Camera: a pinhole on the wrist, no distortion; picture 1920 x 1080 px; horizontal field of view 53.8 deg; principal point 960.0 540.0 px. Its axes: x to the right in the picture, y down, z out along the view. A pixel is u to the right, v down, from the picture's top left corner.
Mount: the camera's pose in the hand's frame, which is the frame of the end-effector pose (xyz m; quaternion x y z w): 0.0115 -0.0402 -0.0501 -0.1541 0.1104 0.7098 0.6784
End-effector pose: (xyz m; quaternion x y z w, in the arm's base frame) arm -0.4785 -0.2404 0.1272 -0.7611 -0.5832 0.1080 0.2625
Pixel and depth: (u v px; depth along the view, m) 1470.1 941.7 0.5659
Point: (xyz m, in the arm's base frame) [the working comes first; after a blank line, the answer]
In the camera's frame: 0.1526 0.1201 0.5659

-0.4669 -0.3262 -0.3992
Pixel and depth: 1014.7 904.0 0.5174
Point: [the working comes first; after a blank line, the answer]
In the camera's frame: 0.0150 0.0995 0.5174

-0.5817 -0.2713 -0.3249
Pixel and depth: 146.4 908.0 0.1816
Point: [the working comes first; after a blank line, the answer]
In the camera's frame: -0.0781 0.0353 0.1816

-0.5970 -0.2237 0.0258
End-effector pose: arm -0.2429 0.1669 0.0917 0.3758 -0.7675 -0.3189 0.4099
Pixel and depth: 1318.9 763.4 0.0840
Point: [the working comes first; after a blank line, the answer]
In the camera's frame: 0.0159 0.0099 0.0840

-0.2613 0.1772 0.0838
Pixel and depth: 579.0 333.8 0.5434
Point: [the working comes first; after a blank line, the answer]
In the camera's frame: -0.1094 -0.0592 0.5434

-0.7083 0.2575 -0.0753
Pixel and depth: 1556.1 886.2 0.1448
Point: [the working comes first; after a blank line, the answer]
In the camera's frame: 0.0456 0.0265 0.1448

-0.3072 0.2286 0.0938
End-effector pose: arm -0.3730 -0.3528 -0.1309 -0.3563 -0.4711 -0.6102 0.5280
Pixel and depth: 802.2 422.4 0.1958
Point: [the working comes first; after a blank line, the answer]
In the camera's frame: -0.0163 -0.0122 0.1958

-0.3671 -0.2245 -0.0758
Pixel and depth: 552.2 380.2 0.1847
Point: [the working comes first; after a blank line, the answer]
In the camera's frame: -0.0398 -0.0156 0.1847

-0.3931 -0.2275 -0.0768
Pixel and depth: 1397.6 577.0 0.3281
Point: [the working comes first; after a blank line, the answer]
In the camera's frame: 0.0759 0.0064 0.3281

-0.2364 -0.1313 -0.0514
